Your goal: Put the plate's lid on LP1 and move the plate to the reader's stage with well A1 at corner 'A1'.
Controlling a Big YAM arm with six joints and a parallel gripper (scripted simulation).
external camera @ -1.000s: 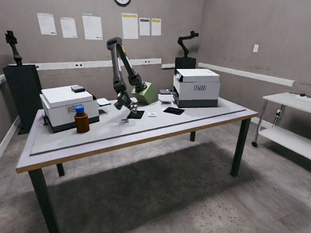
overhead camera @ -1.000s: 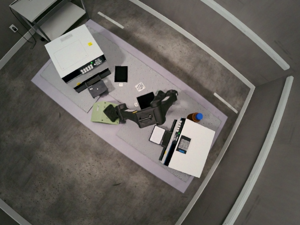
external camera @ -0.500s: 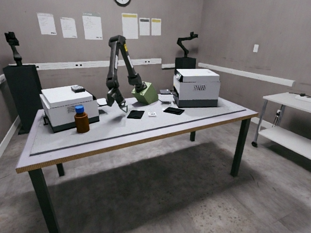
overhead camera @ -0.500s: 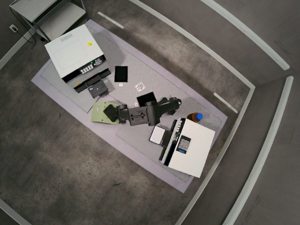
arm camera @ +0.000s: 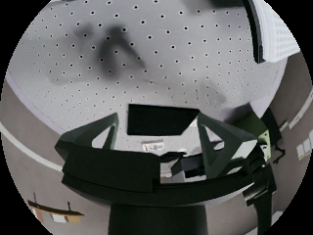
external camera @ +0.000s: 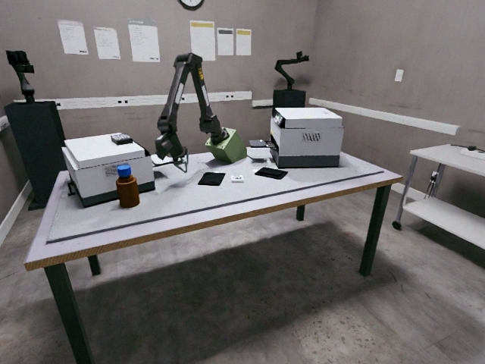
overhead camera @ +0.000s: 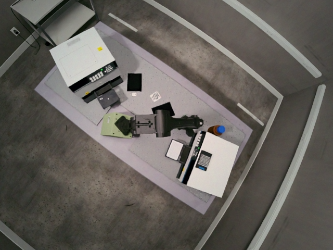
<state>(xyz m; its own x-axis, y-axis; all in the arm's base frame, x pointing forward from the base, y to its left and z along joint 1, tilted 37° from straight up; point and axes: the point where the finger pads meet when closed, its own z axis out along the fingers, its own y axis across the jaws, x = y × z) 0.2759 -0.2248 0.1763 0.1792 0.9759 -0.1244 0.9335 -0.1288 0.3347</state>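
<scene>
The white well plate lies 18 cm behind my hand and 11 cm to the right of it. From my hand the other things lie so: black pad (13 cm to the left, 8 cm below, 2 cm ahead); then white label (41 cm to the left, 9 cm below, 1 cm behind); then brown capped bottle (30 cm to the right, 15 cm ahead, 3 cm above).
</scene>
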